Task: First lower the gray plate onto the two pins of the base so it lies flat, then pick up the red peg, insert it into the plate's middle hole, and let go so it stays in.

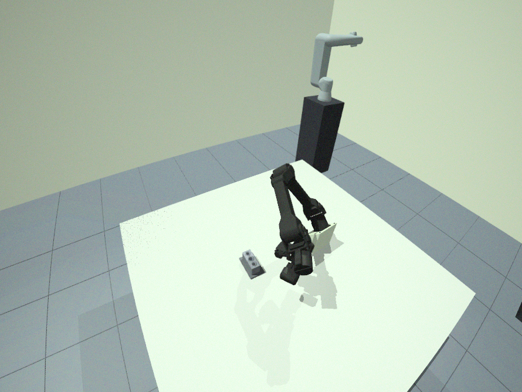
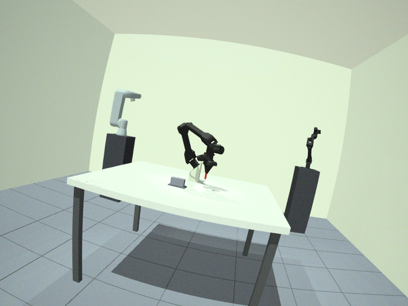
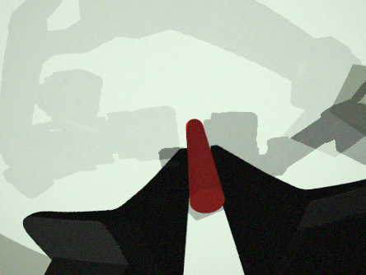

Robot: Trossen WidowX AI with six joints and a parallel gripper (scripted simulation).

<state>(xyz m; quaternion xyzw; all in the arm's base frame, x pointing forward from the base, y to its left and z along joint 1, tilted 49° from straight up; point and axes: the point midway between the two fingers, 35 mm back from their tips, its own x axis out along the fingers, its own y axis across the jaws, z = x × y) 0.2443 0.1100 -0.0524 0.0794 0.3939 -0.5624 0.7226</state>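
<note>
Right now the gray plate is 17 cm to the right of my gripper tip, 10 cm ahead of it and 7 cm below it. Round my gripper tip: red peg right at my gripper tip.
</note>
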